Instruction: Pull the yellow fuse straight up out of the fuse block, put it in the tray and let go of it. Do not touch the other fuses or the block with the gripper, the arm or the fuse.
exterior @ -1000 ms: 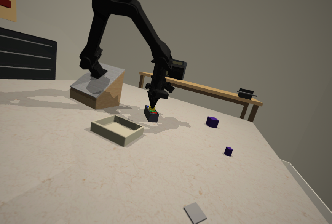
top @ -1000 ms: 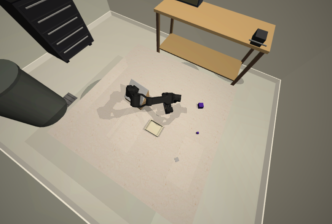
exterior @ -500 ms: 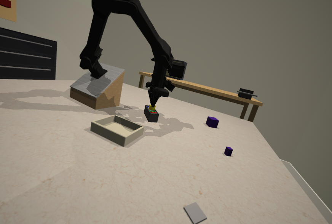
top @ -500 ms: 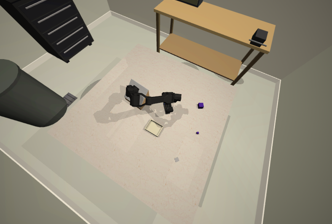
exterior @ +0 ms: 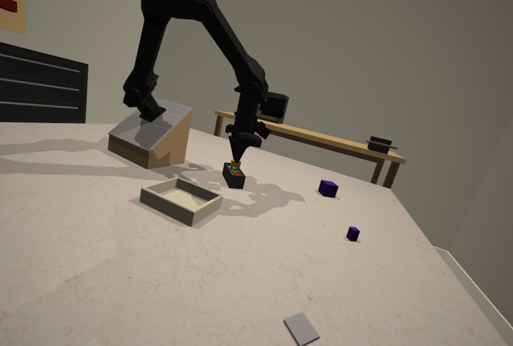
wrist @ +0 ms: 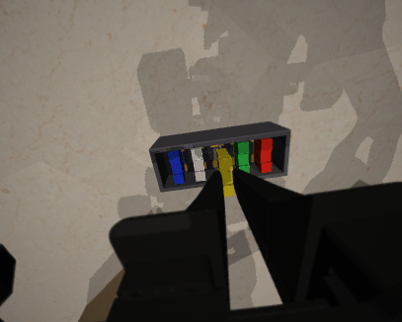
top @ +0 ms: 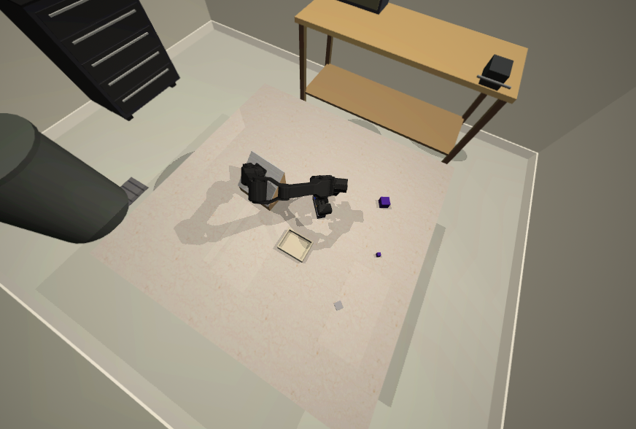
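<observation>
The beige tray lies 220 mm to the right of my gripper tip, 60 mm below it and 30 mm ahead of it. Round my gripper tip: grey flat plate: 340 mm ahead, 290 mm to the right, 60 mm below; then yellow fuse: 10 mm below; then purple cube: 240 mm ahead, 230 mm to the left, 40 mm below.
</observation>
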